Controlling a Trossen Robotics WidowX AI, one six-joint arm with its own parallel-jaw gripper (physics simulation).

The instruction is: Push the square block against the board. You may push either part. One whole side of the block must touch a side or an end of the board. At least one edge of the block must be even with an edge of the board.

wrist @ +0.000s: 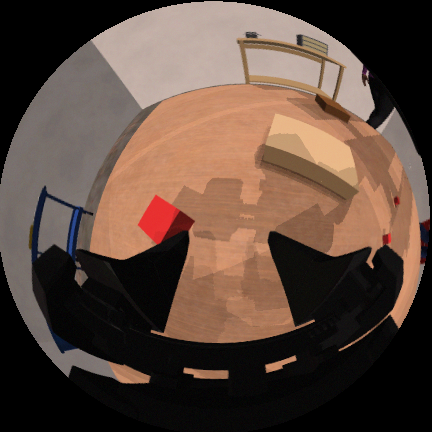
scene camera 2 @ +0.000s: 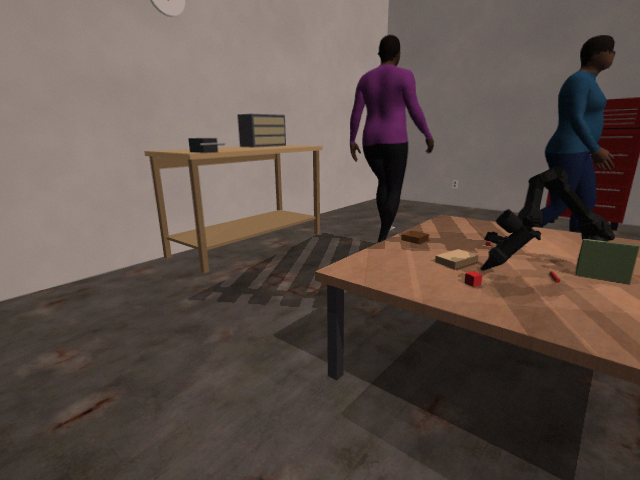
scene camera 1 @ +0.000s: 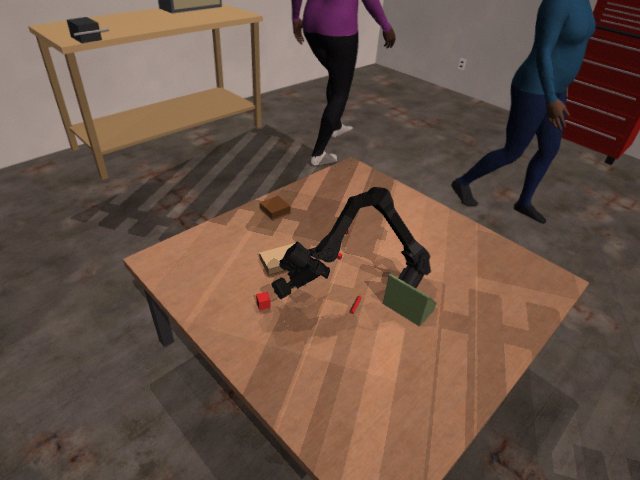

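A red cube, perhaps the square block, stands on the table near its left edge. A flat tan board lies farther back, clearly apart from the cube. In the wrist view the cube is at the left and the board at the upper right. My gripper is open and empty, tilted low over the table. In the wrist view its left fingertip overlaps the lower edge of the cube; contact is unclear. In scene camera 1 the arm hides part of the board.
A flat brown block lies behind the board. A green wedge stands before the arm's base. A red stick lies left of the wedge. Small red pieces lie near the arm.
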